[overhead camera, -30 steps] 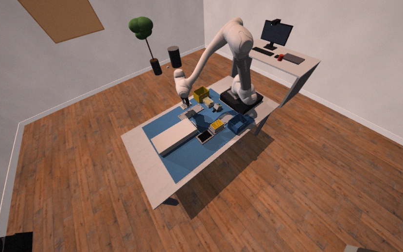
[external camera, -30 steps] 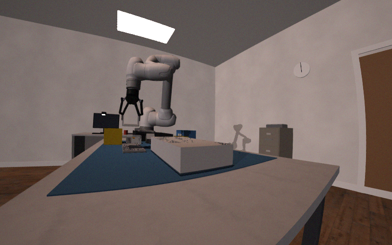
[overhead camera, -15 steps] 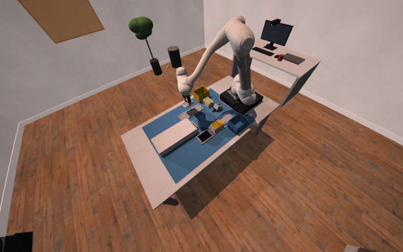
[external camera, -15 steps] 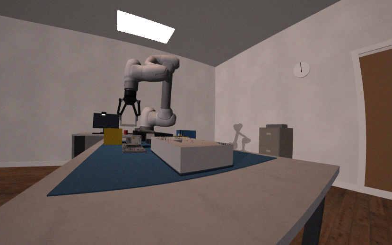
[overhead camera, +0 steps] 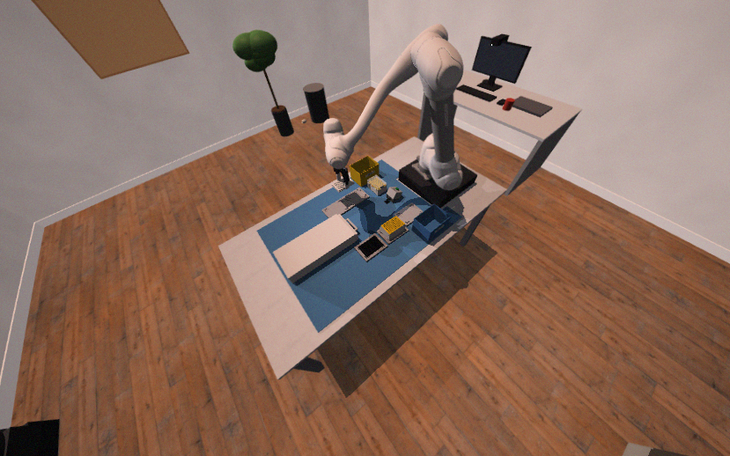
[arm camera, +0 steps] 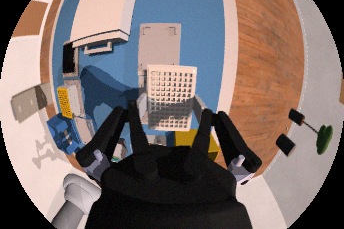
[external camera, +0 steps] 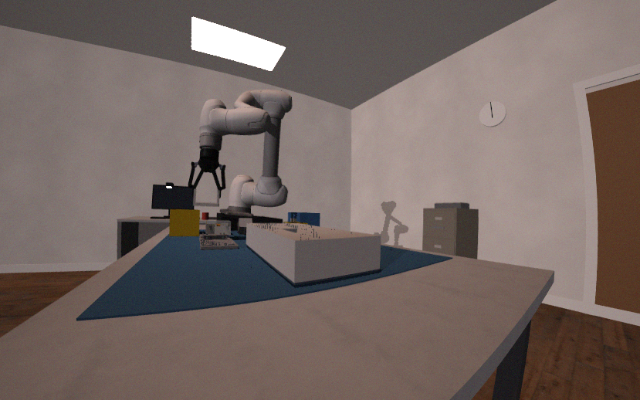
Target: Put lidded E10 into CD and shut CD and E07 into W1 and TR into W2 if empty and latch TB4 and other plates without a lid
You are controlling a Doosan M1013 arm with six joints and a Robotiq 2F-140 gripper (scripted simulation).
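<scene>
My hand is 230 mm past the yellow bin W1, 130 mm above it and 120 mm to the left of it. From my hand the other things lie so: cooler drawer (270 mm to the left, 240 mm ahead, 140 mm below); then label N2 (150 mm below, 40 mm to the left, 30 mm ahead); then white gridded plate (20 mm below).
</scene>
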